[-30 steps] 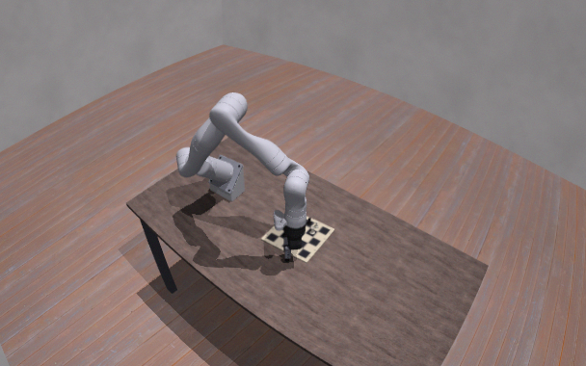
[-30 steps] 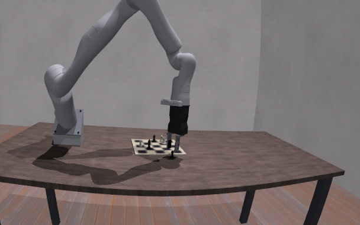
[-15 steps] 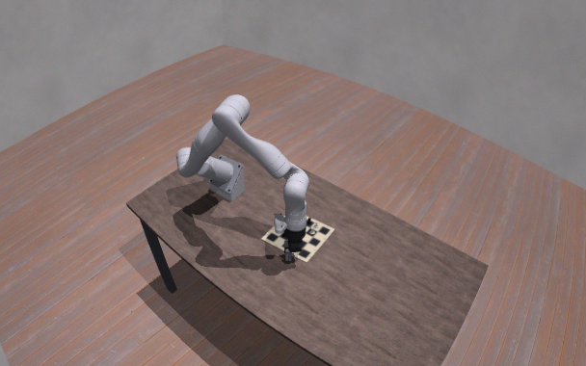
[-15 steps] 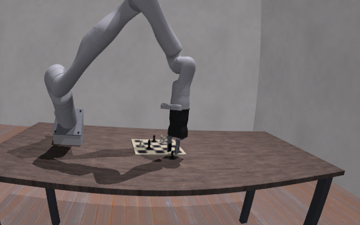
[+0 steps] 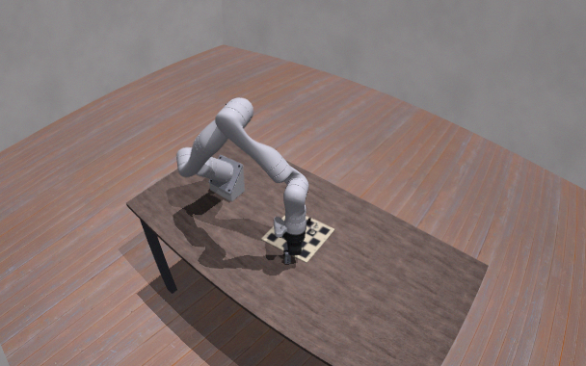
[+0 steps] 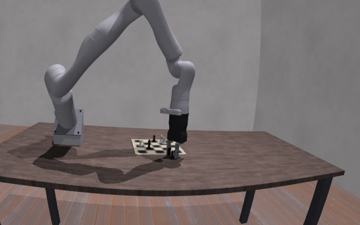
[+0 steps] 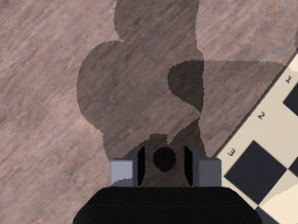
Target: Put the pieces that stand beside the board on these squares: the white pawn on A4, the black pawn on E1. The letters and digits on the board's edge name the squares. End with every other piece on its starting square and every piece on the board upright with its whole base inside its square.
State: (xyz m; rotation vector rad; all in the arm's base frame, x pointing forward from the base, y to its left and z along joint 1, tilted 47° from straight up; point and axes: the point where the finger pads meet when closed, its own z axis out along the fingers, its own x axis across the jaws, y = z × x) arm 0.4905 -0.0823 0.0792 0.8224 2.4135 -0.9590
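My gripper is now 13 cm to the right of the chessboard, 6 cm past it and 2 cm above it.
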